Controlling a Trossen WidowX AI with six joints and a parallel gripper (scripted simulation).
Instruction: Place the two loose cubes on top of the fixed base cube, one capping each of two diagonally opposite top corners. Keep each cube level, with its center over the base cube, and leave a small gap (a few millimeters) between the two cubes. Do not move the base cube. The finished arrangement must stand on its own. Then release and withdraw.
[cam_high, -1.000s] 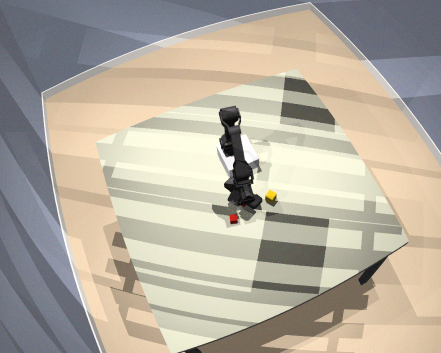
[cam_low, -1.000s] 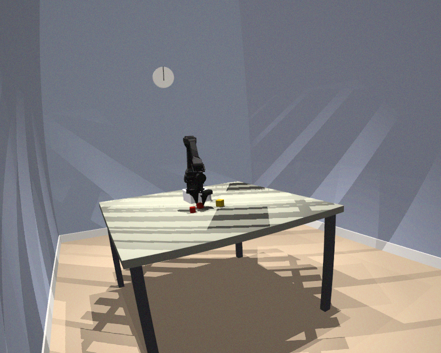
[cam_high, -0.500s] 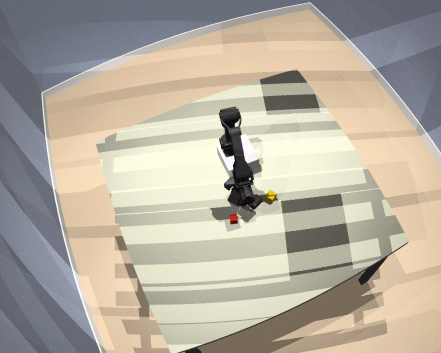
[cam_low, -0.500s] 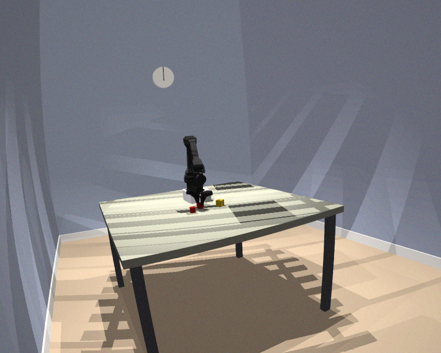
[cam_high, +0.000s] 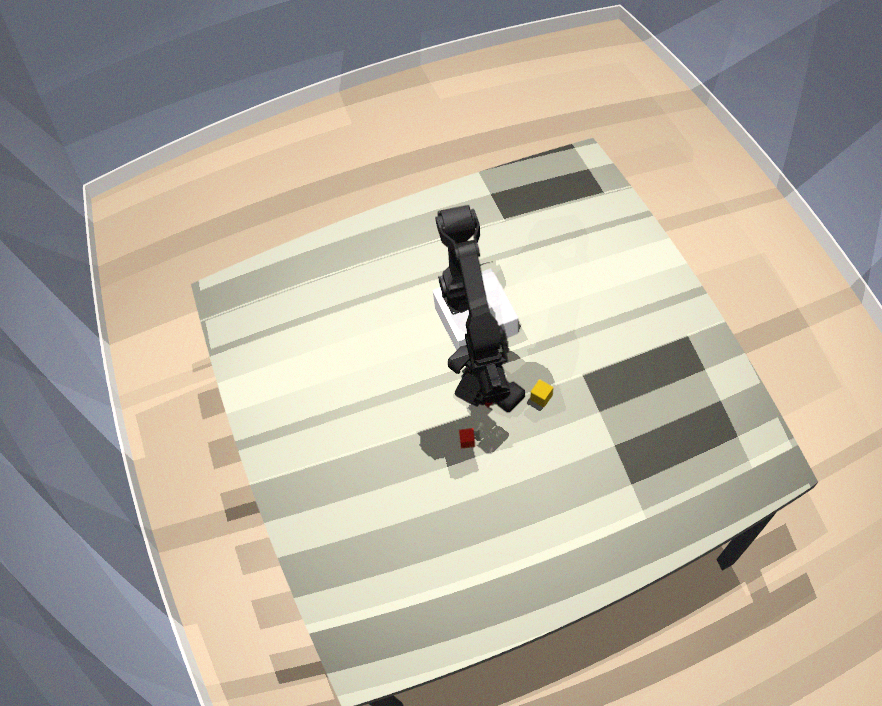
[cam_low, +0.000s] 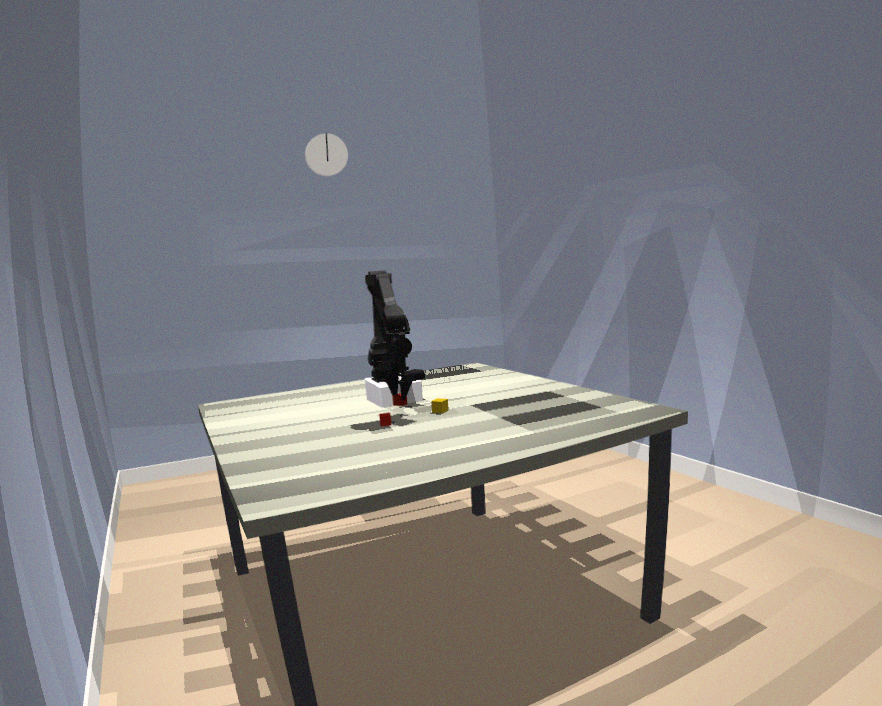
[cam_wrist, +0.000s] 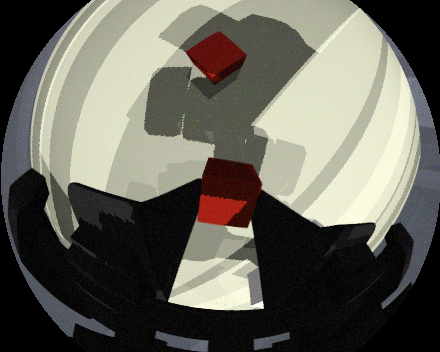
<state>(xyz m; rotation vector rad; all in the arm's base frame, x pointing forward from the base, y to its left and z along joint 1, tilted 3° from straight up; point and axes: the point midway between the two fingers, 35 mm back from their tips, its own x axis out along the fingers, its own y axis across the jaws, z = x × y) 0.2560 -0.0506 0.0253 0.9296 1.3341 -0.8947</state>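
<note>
Now: gripper tip 4 cm short of the yellow cube, 13 cm to the right of it and 4 cm above it.
</note>
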